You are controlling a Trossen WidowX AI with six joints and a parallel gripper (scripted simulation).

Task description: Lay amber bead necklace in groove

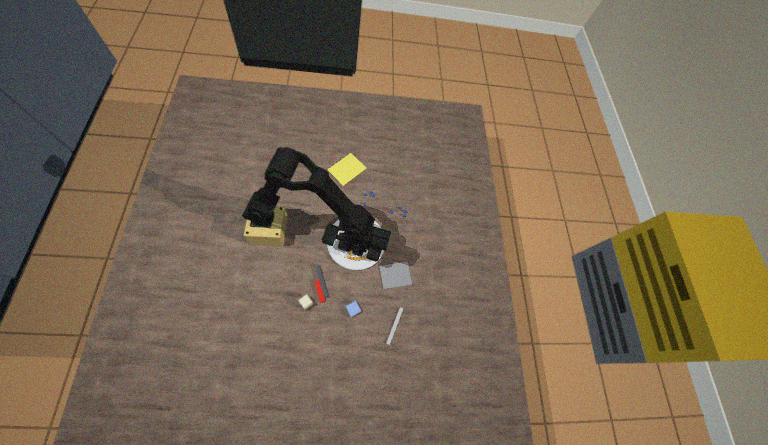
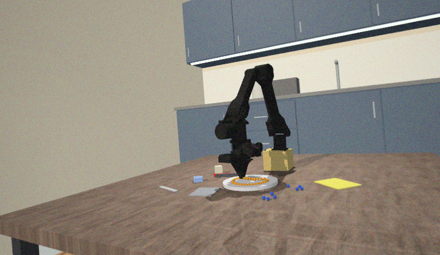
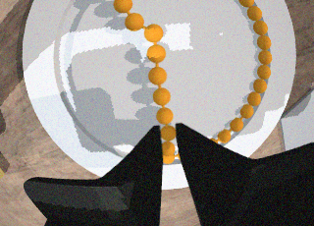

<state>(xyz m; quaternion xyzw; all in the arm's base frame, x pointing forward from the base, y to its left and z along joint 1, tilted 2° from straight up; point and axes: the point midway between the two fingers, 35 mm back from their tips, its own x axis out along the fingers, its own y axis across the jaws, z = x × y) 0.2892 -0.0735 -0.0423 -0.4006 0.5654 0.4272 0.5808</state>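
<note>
Now: gripper tip 10 cm past the red stick, 12 cm to the left of it and 1 cm above it. The rest, counted from my gripper tip: cream cube: 14 cm behind, 17 cm to the right; light blue cube: 1 cm ahead, 19 cm to the right, 1 cm below; grey square tile: 15 cm ahead, 8 cm to the right, 1 cm below.
</note>
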